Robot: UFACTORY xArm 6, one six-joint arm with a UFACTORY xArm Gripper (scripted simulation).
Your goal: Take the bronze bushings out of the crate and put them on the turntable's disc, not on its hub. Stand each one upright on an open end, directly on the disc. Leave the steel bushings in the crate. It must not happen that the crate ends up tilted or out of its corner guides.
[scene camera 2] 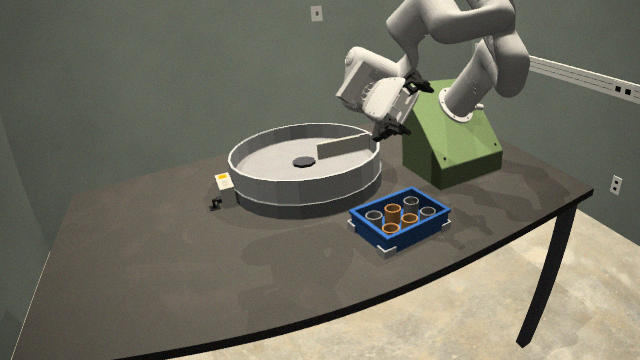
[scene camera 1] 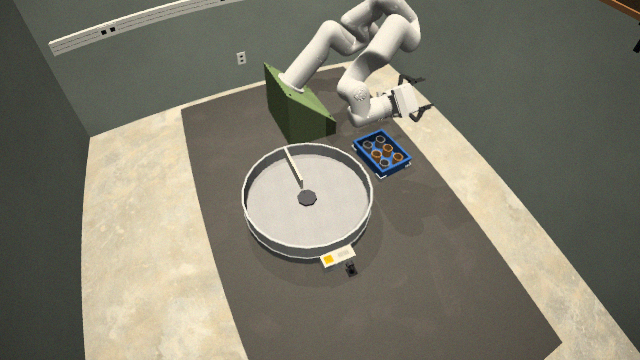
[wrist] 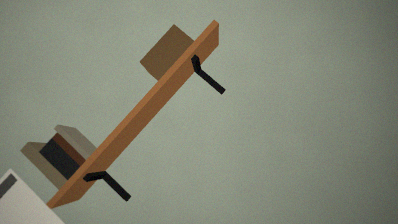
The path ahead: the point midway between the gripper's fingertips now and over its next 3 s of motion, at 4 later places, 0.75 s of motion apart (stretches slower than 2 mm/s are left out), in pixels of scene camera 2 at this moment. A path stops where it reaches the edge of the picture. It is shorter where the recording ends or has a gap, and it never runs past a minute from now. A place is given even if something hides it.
My gripper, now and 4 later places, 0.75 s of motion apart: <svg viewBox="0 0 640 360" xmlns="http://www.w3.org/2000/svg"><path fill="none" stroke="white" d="M417 107L386 135L348 112L337 93L340 99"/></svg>
